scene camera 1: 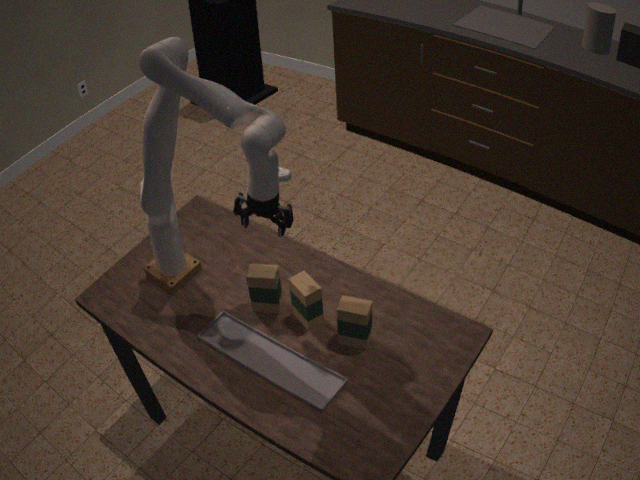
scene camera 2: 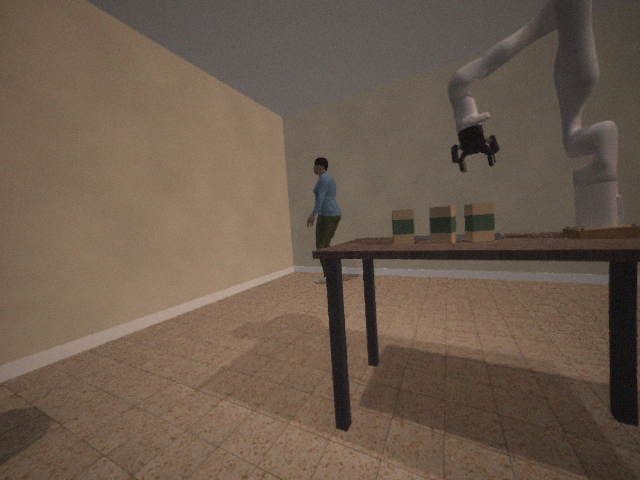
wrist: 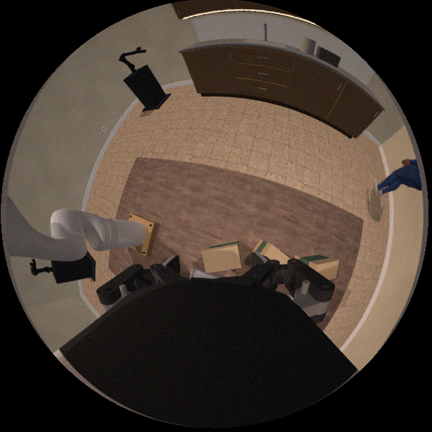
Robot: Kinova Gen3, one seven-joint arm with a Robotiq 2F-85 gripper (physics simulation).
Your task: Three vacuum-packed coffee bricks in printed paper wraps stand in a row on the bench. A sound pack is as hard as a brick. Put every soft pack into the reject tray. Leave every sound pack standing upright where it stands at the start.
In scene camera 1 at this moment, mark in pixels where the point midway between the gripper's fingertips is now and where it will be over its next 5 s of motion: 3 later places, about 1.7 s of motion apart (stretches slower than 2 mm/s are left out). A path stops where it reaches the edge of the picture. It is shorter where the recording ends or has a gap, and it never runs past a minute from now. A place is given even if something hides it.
The gripper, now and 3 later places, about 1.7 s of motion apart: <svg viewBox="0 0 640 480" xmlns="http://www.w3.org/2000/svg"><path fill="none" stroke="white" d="M263 230L266 271L259 255L268 286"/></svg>
